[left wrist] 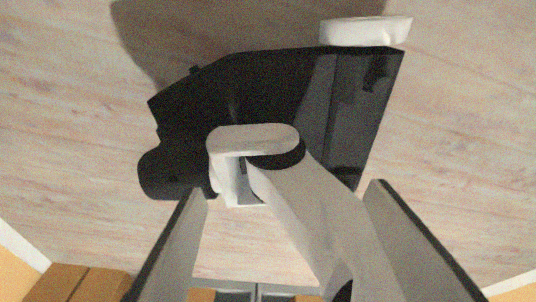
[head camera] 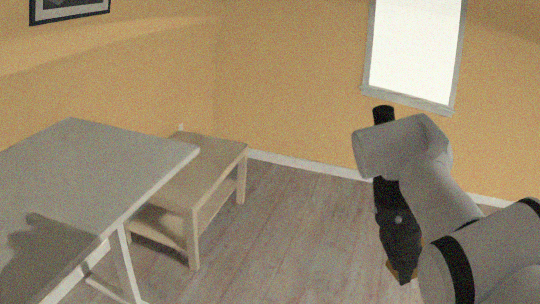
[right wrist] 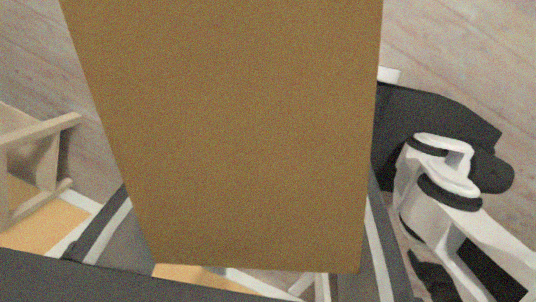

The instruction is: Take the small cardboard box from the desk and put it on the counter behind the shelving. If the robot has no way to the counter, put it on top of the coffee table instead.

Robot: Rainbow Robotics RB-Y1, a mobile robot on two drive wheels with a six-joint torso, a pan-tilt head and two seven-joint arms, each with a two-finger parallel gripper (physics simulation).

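Places are measured from the robot's base along level axes (x down, y ahead, z right), in metres.
Pixels of known places: left gripper, fingertip midpoint: [left wrist: 284, 193] [right wrist: 425, 254]; right gripper, fingertip midpoint: [head camera: 399, 270] [right wrist: 266, 153].
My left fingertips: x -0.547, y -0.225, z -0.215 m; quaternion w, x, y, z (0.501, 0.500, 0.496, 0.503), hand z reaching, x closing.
Ahead of a thing's pixels: the offset from my left fingertips to its top centre. "pt": to the spot under its first point. Level surfaces: height alone.
The small cardboard box {dz +0.520, dx -0.568, dy +0.552 m} [head camera: 392, 268] [right wrist: 235, 125] is plain brown and fills the middle of the right wrist view. My right gripper [head camera: 406, 278] [right wrist: 266, 153] is shut on it, one finger on each side, and holds it above the floor. Most of the box is hidden behind the gripper in the head view. The coffee table [head camera: 202, 175] [right wrist: 37, 131] is low, of light wood with a lower shelf, and lies left of the box in both views. The grey desk {dx -0.405 m} [head camera: 115, 170] stands at the left. My left gripper [left wrist: 284, 193] is open and empty. The counter does not show.
A desk leg {pt dz -0.318, dx +0.221, dy +1.275 m} [head camera: 129, 265] stands near the coffee table's front. Walls meet behind the coffee table, with a bright window [head camera: 415, 50] at the right. In the left wrist view, brown boxes [left wrist: 55, 281] and a grey frame [left wrist: 227, 284] stand beyond the robot's base [left wrist: 270, 85].
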